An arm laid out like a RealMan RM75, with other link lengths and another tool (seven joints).
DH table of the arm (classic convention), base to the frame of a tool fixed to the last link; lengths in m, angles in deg. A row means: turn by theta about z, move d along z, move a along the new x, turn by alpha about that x. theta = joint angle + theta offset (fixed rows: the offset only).
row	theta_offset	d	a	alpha
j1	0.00	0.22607	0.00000	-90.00
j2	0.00	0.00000	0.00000	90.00
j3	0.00	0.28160	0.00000	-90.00
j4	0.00	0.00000	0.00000	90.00
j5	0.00	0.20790	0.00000	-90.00
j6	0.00	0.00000	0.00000	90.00
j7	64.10	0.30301	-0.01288	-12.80
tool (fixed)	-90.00	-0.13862	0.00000	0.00
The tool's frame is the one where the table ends.
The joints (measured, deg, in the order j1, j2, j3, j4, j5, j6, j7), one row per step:
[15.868, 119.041, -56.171, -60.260, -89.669, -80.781, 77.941]
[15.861, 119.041, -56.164, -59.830, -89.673, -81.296, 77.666]
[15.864, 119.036, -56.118, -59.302, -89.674, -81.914, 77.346]
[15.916, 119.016, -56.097, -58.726, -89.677, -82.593, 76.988]
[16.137, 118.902, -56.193, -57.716, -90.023, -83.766, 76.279]
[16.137, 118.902, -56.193, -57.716, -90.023, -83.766, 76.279]
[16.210, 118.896, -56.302, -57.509, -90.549, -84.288, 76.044]
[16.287, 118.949, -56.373, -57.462, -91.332, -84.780, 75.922]
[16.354, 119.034, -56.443, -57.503, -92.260, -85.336, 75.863]
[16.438, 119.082, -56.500, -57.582, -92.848, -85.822, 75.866]
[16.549, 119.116, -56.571, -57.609, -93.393, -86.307, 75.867]
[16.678, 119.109, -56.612, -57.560, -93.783, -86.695, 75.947]
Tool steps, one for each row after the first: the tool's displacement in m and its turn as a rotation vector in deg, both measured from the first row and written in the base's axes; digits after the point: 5 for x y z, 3 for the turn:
[0.00044, -0.00155, -0.00181, -0.465, 0.144, 0.209]
[0.00101, -0.00335, -0.00380, -0.995, 0.343, 0.441]
[0.00128, -0.00512, -0.00597, -1.590, 0.541, 0.767]
[0.00166, -0.00790, -0.01026, -2.827, 0.458, 1.522]
[0.00166, -0.00790, -0.01026, -2.827, 0.458, 1.522]
[0.00176, -0.00943, -0.01263, -3.535, 0.074, 1.919]
[0.00187, -0.01096, -0.01516, -4.302, -0.479, 2.273]
[0.00191, -0.01277, -0.01793, -5.178, -1.111, 2.649]
[0.00133, -0.01398, -0.01966, -5.828, -1.489, 3.028]
[0.00069, -0.01510, -0.02142, -6.492, -1.826, 3.409]
[0.00023, -0.01585, -0.02270, -7.055, -2.014, 3.644]

